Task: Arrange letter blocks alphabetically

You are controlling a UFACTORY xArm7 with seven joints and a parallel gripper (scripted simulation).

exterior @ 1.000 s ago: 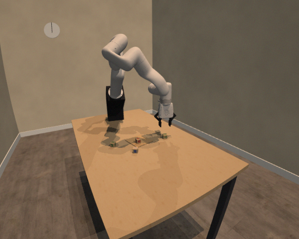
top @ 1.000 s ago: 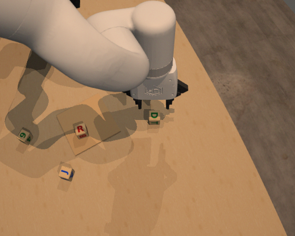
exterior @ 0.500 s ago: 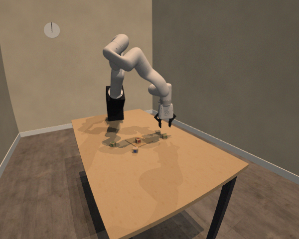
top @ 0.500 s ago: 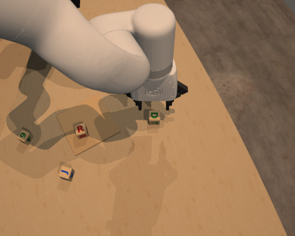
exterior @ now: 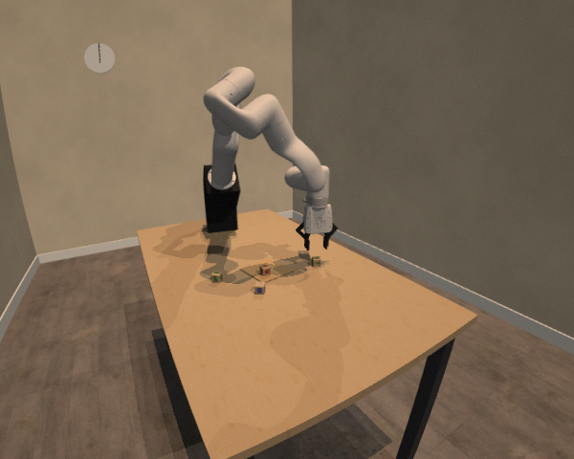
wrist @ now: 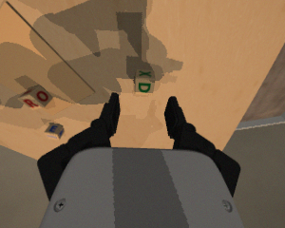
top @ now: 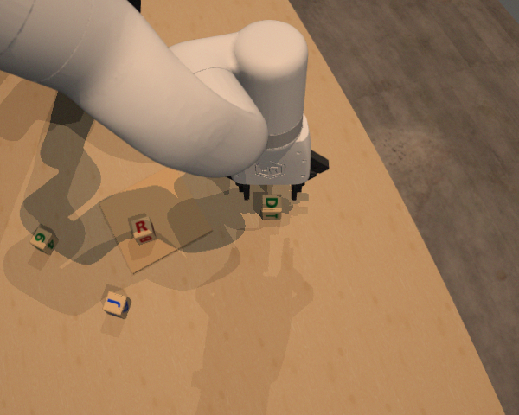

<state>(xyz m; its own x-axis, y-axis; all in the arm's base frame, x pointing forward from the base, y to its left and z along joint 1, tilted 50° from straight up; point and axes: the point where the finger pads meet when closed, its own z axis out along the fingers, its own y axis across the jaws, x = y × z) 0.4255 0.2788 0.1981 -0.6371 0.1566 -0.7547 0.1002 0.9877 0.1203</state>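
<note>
Now: the green D block 70 mm below my hand. Also, from my hand: tan mat (190 mm to the right, 80 mm below, 20 mm behind).
</note>
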